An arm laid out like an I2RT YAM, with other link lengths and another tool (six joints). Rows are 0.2 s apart.
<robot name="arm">
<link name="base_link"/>
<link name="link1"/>
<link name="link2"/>
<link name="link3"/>
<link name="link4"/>
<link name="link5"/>
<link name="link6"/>
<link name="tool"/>
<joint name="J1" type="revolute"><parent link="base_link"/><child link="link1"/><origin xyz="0 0 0.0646" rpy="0 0 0"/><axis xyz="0 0 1"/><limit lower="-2.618" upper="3.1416"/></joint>
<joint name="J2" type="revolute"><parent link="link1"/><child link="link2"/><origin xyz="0.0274 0.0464 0.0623" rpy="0 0 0"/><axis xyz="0 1 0"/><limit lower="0" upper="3.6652"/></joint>
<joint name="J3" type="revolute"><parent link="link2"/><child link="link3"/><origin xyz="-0.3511 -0.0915 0" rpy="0 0 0"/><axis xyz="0 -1 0"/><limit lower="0" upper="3.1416"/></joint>
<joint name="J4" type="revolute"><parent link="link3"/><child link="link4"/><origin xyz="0.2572 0.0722 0.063" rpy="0 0 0"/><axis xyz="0 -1 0"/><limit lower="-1.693" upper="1.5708"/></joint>
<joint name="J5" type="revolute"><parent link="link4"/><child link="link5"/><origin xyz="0.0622 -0.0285 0.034" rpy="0 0 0"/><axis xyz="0 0 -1"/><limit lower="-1.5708" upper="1.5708"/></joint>
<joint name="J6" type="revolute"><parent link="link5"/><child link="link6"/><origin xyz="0.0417 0 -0.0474" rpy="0 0 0"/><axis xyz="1 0 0"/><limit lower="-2.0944" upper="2.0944"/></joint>
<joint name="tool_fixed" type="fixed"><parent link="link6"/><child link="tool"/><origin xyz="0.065 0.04 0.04" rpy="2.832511 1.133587 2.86"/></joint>
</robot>
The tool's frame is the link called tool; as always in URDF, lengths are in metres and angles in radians.
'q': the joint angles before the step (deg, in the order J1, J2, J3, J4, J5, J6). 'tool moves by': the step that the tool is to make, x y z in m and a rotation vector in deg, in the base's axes. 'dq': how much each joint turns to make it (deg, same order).
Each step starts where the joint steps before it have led.
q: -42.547 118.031 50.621 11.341 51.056 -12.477
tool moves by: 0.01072 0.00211 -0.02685 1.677 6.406 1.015
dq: 1.675 4.746 2.812 -2.636 2.907 -1.674
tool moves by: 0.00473 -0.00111 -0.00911 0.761 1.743 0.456
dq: 0.352 1.763 1.410 -0.966 0.441 -0.615
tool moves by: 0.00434 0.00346 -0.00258 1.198 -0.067 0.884
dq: 0.442 0.265 0.440 -0.971 -1.053 0.089
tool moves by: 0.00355 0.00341 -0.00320 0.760 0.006 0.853
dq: 0.439 0.351 0.088 -0.090 -0.704 -0.174
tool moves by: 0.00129 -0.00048 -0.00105 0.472 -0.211 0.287
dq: -0.087 0.177 0.264 -0.085 -0.614 -0.178
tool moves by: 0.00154 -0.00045 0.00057 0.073 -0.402 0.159
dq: 0.000 0.000 0.176 0.086 -0.351 0.001
